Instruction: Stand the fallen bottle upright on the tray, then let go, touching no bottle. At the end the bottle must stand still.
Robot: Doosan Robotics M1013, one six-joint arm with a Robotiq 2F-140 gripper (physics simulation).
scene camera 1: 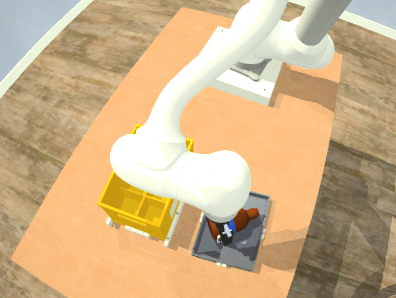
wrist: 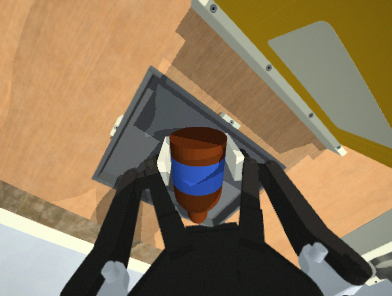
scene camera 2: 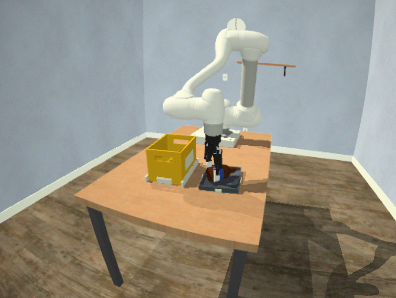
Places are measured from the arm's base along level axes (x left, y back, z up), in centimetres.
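Pixels of known places: gripper, fingertip midpoint: (scene camera 1: 216, 228) (wrist: 197, 144) (scene camera 2: 212, 177); arm's base at its link origin: (scene camera 1: 245, 61).
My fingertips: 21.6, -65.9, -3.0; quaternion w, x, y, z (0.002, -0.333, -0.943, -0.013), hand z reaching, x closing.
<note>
Ahead of a thing's pixels: the offset from my fingertips to its top centre, as dx, dy, dz. Level surfaces: height alone.
A brown bottle @(+3.7, +4.2, +5.7) (scene camera 1: 241, 220) (scene camera 2: 228, 171) (wrist: 198, 176) with a blue label lies on its side in the grey tray @(+3.9, +3.2, +0.4) (scene camera 1: 256, 256) (scene camera 2: 231, 189) (wrist: 123, 118). In scene camera 1 its neck points to the right; in the wrist view its base faces up the picture and its neck points down, toward the gripper's palm. My gripper (wrist: 197, 144) is shut on the bottle, with one pale pad against each side of its body at the label. In scene camera 1 the arm's wrist hides part of the gripper and the bottle.
A yellow crate @(-23.5, +0.5, +15.4) (scene camera 1: 131, 218) (scene camera 2: 164, 171) (wrist: 357, 30) with compartments stands beside the tray, on the left in both scene views, in a pale holder. The arm hangs over part of it. The wooden table @(dz -2.2) (scene camera 1: 75, 220) (scene camera 2: 125, 205) carries both. The arm's base is at the far end.
</note>
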